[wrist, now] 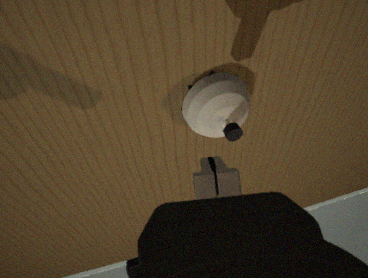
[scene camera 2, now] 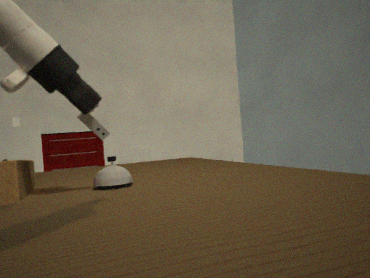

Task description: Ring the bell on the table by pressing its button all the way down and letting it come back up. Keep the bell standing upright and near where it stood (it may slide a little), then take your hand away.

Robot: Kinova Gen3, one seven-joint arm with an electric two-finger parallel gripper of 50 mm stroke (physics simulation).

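Places are measured from the arm's base along level axes (x ahead, y left, z up), in metres.
Pixels of known places: gripper, fingertip midpoint: (wrist: 211, 169) (scene camera 2: 105, 136).
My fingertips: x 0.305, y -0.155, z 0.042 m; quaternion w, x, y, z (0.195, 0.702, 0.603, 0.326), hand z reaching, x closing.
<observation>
Behind a point stands the place of what it marks.
A white domed bell (scene camera 2: 113, 177) {x 0.315, y -0.153, z -0.045 m} (wrist: 212, 107) {x 0.301, y -0.128, z -0.031 m} stands upright on the wooden table (scene camera 2: 210, 225) {x 0.321, y -0.511, z -0.069 m} (wrist: 100, 165) {x 0.367, y -0.287, z -0.069 m}. Its black button (scene camera 2: 111, 158) {x 0.321, y -0.124, z -0.006 m} (wrist: 233, 131) {x 0.317, y -0.117, z -0.003 m} is up on top of the dome. My gripper (scene camera 2: 106, 136) {x 0.305, y -0.155, z 0.042 m} (wrist: 211, 169) {x 0.305, y -0.155, z 0.042 m} is shut and empty. In the scene view its tilted fingertips are above the button and slightly to the left, with a gap between them. In the wrist view the fingertips are below the bell and a little left of the button, not touching either.
A wooden block (scene camera 2: 15, 180) {x 0.139, y -0.148, z -0.028 m} stands on the table at the left in the scene view. A red drawer cabinet (scene camera 2: 72, 151) is in the background behind the bell. The table's edge (wrist: 340, 197) {x 0.820, y 0.238, z -0.067 m} shows at the lower right in the wrist view.
</observation>
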